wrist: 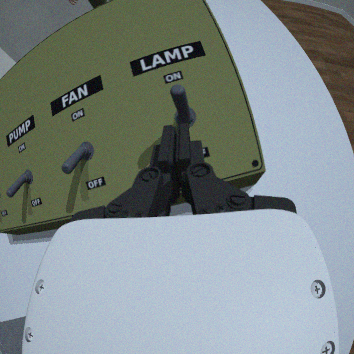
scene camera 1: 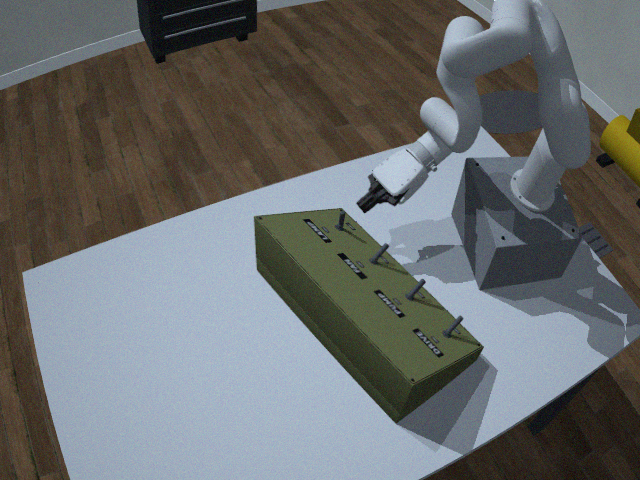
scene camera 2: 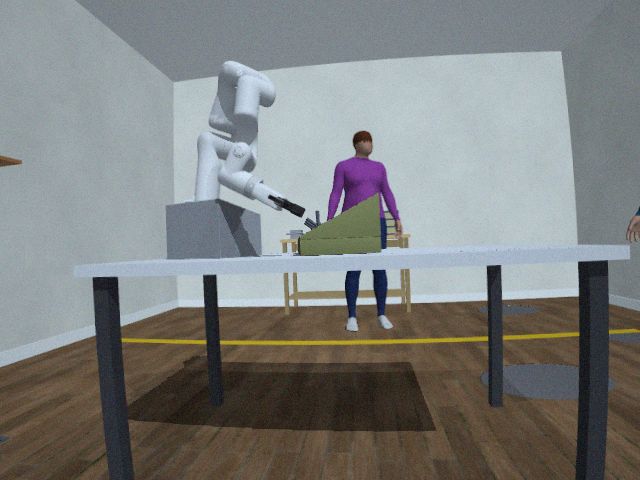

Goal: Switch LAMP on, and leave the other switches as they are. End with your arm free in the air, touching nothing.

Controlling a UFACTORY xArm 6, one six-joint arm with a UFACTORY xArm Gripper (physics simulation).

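Seen in the pictures: gripper, fingertip midpoint: (wrist: 178, 142) (scene camera 1: 360, 208) (scene camera 2: 303, 213); arm's base, link origin: (scene camera 1: 532, 190) (scene camera 2: 205, 209).
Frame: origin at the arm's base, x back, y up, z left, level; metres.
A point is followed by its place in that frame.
The green sloped switch box (scene camera 1: 305, 250) @[x -0.568, y -0.022, z -0.150 m] (scene camera 2: 351, 227) @[x -0.530, y -0.105, z -0.277 m] (wrist: 115, 45) @[x -0.531, y -0.041, z -0.154 m] stands on the table. The LAMP lever (scene camera 1: 341, 220) @[x -0.432, y -0.065, z -0.209 m] (scene camera 2: 317, 218) @[x -0.428, y -0.069, z -0.219 m] (wrist: 180, 102) @[x -0.422, y -0.056, z -0.214 m] leans towards its ON label, unlike the other levers. The FAN lever (scene camera 1: 379, 254) @[x -0.414, y -0.072, z -0.090 m] (wrist: 76, 158) @[x -0.404, y -0.069, z -0.101 m], the PUMP lever (scene camera 1: 416, 289) @[x -0.405, y -0.071, z 0.028 m] (wrist: 20, 183) @[x -0.401, y -0.076, z 0.020 m] and the DRIVE lever (scene camera 1: 453, 326) @[x -0.397, y -0.071, z 0.147 m] lean towards their OFF side; in the wrist view DRIVE's lever does not show. My gripper (scene camera 1: 363, 206) @[x -0.383, y -0.051, z -0.207 m] (scene camera 2: 300, 211) @[x -0.383, y -0.051, z -0.207 m] (wrist: 178, 142) @[x -0.383, y -0.051, z -0.207 m] is shut and empty, in the air on the OFF side of the LAMP lever, with a small gap in the second scene view.
The white table (scene camera 1: 155, 335) @[x -0.916, y -0.187, z -0.230 m] (scene camera 2: 465, 254) @[x -0.777, y -0.192, z -0.540 m] carries the box and the grey pedestal (scene camera 1: 532, 263) @[x -0.085, y -0.103, z 0.121 m] (scene camera 2: 193, 232) @[x 0.013, y -0.093, z -0.114 m] under the arm. A person in purple (scene camera 2: 359, 180) stands beyond the table, near a wooden bench (scene camera 2: 336, 294). A dark drawer cabinet (scene camera 1: 201, 33) stands on the floor.
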